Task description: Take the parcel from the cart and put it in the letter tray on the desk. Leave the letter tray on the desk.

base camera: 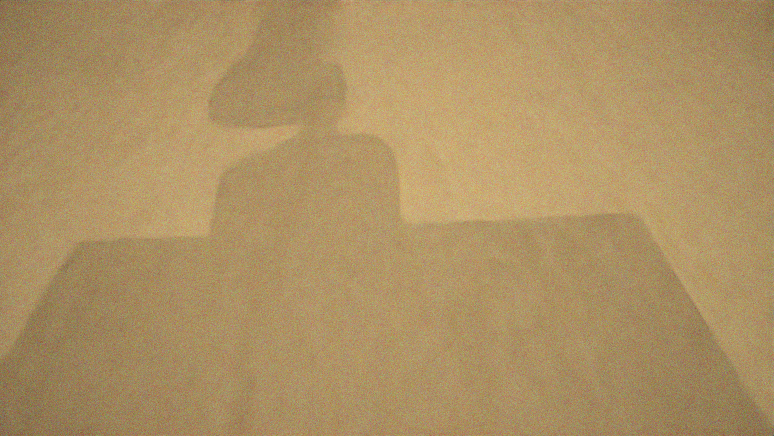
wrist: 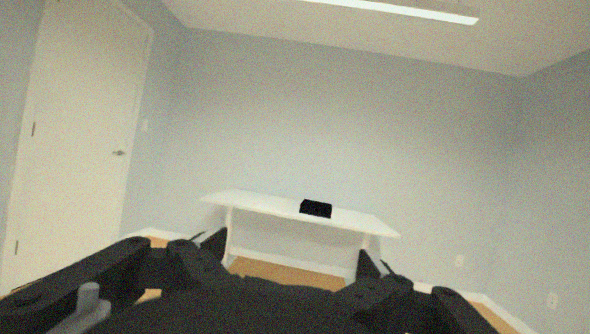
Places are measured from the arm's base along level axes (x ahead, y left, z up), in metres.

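Pixels of known places: gripper, fingertip midpoint: (wrist: 291,252).
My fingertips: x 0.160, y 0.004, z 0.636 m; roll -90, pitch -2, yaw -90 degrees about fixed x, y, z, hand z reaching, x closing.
Behind a point stands the place of what it marks.
A white desk (wrist: 270,205) @(x 1.975, y 0.261, z 0.324 m) stands against the far wall in the wrist view, low and near the middle. A black box-shaped thing, which looks like the letter tray (wrist: 316,208) @(x 2.203, y -0.135, z 0.333 m), sits on the desk top, right of its middle. My gripper (wrist: 291,252) @(x 0.160, y 0.004, z 0.636 m) is open, its two fingers wide apart with no object between them. It is well short of the desk, which shows beyond the fingertips. The parcel and the cart do not show in either view. Whether the tray holds anything is too small to tell.
A door (wrist: 80,130) @(x 1.572, y 1.684, z 0.666 m) stands at the left in the wrist view, with pale walls (wrist: 325,115) @(x 2.558, y -0.077, z 1.276 m) behind and beside the desk. In the base camera view, a shadow of the base and arm (base camera: 379,324) lies on the tan floor (base camera: 568,119) @(x 0.594, y -0.257, z -0.396 m).
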